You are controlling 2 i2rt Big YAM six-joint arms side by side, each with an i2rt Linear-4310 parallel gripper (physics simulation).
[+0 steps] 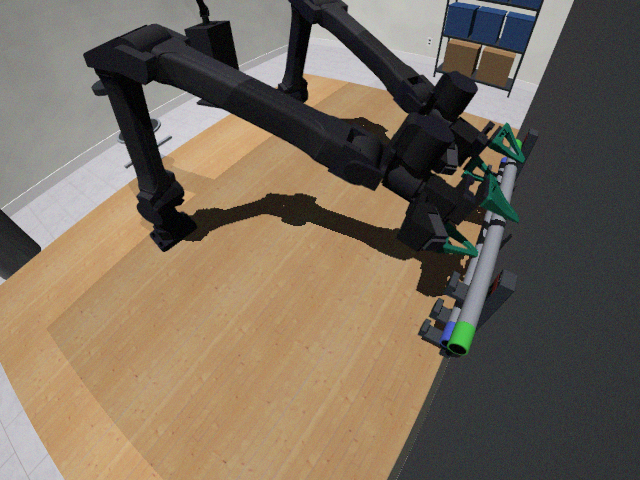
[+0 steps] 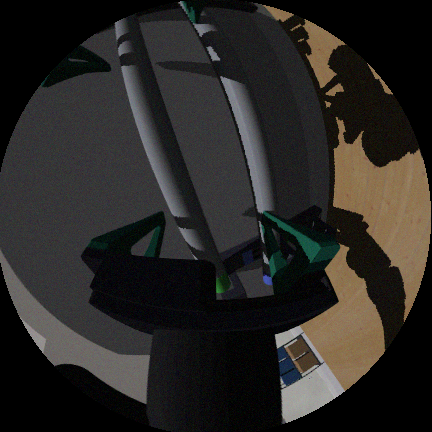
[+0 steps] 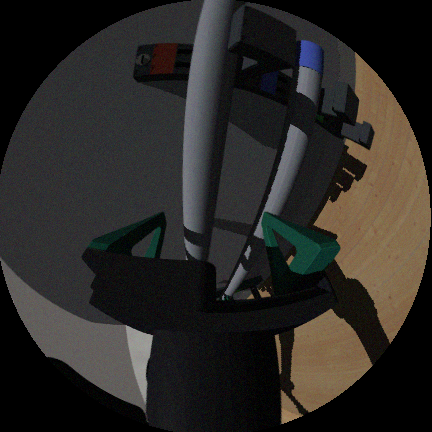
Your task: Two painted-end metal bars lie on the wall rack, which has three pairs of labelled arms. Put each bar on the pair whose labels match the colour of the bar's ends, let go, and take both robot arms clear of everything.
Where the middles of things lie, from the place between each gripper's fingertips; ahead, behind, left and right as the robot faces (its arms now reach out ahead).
Labels:
I see my right gripper 1 cm past the green-ended bar (image 1: pixel 461 338), 4 cm to the right of it and 2 cm below it. The rest, counted from my right hand: blue-ended bar (image 1: pixel 467 279) 8 cm to the left, 6 cm below.
Right now the blue-ended bar is 12 cm to the right of my left hand, 5 cm below it and 1 cm behind it. Also, from my left hand: green-ended bar (16 cm to the right, 2 cm behind, 2 cm above).

